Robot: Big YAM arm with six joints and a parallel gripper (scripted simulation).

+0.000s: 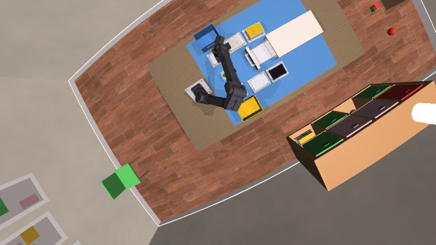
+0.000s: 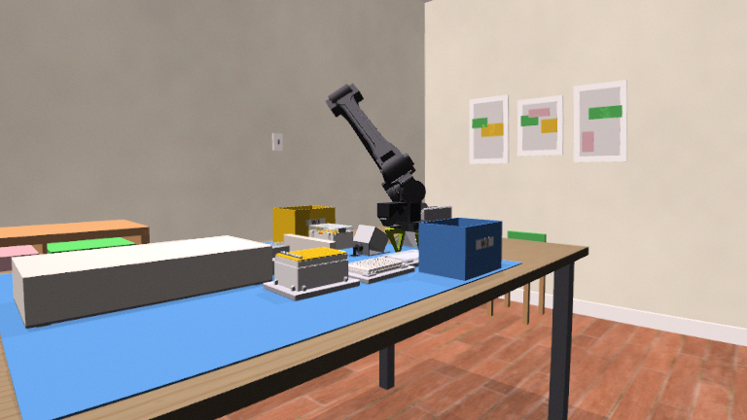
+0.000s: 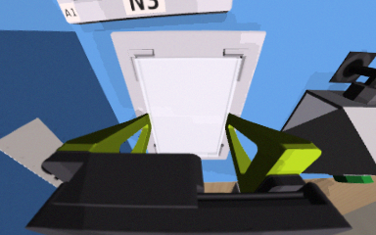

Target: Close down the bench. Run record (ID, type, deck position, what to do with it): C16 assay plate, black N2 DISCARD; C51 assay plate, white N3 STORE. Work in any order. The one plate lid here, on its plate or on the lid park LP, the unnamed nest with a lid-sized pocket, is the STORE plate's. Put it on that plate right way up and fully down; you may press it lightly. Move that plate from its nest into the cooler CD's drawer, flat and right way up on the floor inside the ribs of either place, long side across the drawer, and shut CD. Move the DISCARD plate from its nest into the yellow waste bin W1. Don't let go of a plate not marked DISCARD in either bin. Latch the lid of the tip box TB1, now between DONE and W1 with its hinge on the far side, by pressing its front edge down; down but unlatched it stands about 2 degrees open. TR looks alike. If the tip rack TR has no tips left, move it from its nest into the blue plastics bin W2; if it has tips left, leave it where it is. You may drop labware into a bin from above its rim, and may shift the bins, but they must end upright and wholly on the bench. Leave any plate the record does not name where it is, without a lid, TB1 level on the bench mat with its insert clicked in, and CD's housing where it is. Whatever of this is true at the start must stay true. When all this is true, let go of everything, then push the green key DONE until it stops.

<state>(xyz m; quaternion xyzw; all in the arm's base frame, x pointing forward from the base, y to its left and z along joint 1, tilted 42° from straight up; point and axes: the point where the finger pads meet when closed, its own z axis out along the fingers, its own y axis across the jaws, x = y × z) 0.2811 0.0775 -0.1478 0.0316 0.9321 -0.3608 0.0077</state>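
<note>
The plate lid is right at my hand. The rest, counted from my hand: lid park: 20 mm below; DONE key box: 170 mm to the right, 30 mm behind, 30 mm above; blue bin W2: 160 mm to the left, 20 mm above.
</note>
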